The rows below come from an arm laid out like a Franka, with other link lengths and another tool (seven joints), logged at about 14 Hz.
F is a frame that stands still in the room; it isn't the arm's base.
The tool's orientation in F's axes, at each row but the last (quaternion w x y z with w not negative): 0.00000, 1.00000, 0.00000, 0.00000; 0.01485, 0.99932, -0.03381, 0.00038; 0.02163, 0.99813, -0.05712, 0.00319; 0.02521, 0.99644, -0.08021, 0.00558; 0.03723, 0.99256, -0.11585, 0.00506; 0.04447, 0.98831, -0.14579, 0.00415
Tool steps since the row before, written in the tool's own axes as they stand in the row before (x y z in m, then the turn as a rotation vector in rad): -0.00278, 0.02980, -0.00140, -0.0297, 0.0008, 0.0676; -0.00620, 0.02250, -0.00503, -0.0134, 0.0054, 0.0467; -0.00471, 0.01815, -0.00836, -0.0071, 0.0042, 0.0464; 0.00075, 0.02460, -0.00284, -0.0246, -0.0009, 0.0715; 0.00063, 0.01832, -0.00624, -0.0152, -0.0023, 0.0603; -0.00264, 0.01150, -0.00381, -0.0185, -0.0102, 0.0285
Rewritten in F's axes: -0.00278, -0.02980, 0.00140, -0.0297, -0.0008, -0.0676; -0.00771, -0.02187, 0.00568, -0.0137, -0.0059, -0.0465; -0.00678, -0.01711, 0.00909, -0.0074, -0.0054, -0.0462; -0.00322, -0.02423, 0.00406, -0.0236, 0.0012, -0.0718; -0.00362, -0.01745, 0.00757, -0.0142, 0.0012, -0.0606; -0.00583, -0.00987, 0.00474, -0.0149, 0.0125, -0.0297
